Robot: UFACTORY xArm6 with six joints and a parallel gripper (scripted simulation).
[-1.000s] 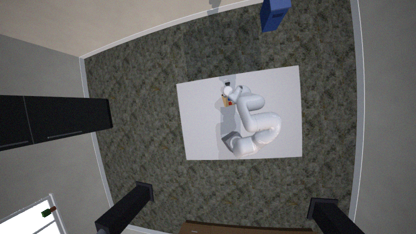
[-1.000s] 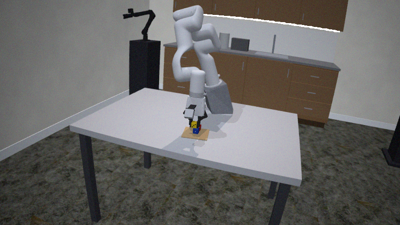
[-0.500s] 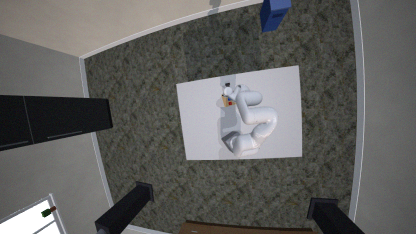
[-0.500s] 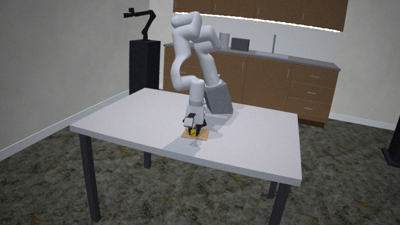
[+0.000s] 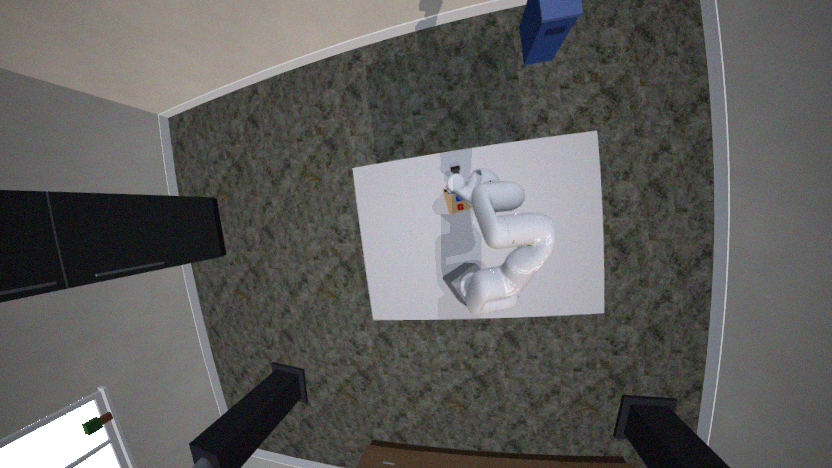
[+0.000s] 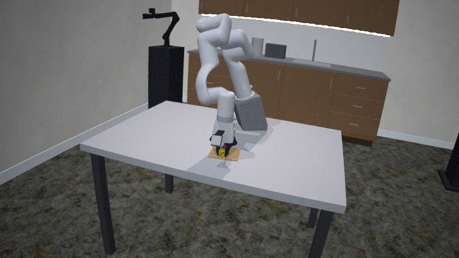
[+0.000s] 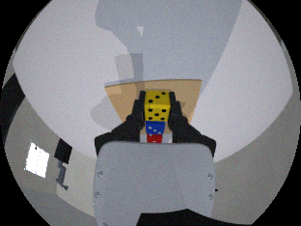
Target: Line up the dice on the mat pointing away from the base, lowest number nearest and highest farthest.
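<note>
Right now my hand is 1 cm above the yellow die. From my hand the other things lie so: red die: 9 cm behind, 2 cm to the right, 1 cm below; then blue die: 4 cm behind, 1 cm to the right, 1 cm below; then tan mat: 4 cm behind, 3 cm below, 1 cm to the right.
</note>
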